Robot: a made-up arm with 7 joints.
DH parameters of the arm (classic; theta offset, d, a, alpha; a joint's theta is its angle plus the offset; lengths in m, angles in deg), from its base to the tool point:
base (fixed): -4.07 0 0 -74.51
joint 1: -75.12 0.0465 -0.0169 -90
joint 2: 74 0 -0.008 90
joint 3: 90 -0.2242 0.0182 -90
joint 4: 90 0.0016 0.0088 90
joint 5: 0 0.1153 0 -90
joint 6: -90 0 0.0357 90
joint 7: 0 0 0 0
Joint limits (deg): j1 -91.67..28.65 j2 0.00..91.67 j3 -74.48..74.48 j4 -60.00..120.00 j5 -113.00..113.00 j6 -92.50..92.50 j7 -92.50..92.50
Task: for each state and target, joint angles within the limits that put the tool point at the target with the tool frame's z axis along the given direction. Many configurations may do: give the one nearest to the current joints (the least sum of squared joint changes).
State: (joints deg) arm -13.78 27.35 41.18 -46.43 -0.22 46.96 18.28
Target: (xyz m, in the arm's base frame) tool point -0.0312 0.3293 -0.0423 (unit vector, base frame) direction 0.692 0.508 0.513
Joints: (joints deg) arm 23.28 51.21 71.85 -11.88 9.28 92.44 18.28
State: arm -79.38 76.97 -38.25 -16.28 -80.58 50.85 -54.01
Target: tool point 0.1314 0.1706 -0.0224 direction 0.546 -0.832 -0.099
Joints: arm -46.05 91.67 -31.91 -44.72 -107.82 92.19 -54.01
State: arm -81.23 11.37 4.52 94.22 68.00 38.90 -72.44
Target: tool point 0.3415 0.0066 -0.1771 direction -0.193 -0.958 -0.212
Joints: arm -78.65 4.14 -6.49 97.56 83.38 3.21 -72.44
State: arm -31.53 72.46 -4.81 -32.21 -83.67 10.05 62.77
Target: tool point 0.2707 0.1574 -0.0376 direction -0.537 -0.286 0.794
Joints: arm -50.82 56.36 -19.39 -0.96 -34.35 -5.53 62.77
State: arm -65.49 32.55 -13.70 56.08 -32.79 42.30 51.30
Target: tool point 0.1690 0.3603 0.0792 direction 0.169 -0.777 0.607
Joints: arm -43.49 89.90 6.14 47.95 -20.00 -6.79 51.30
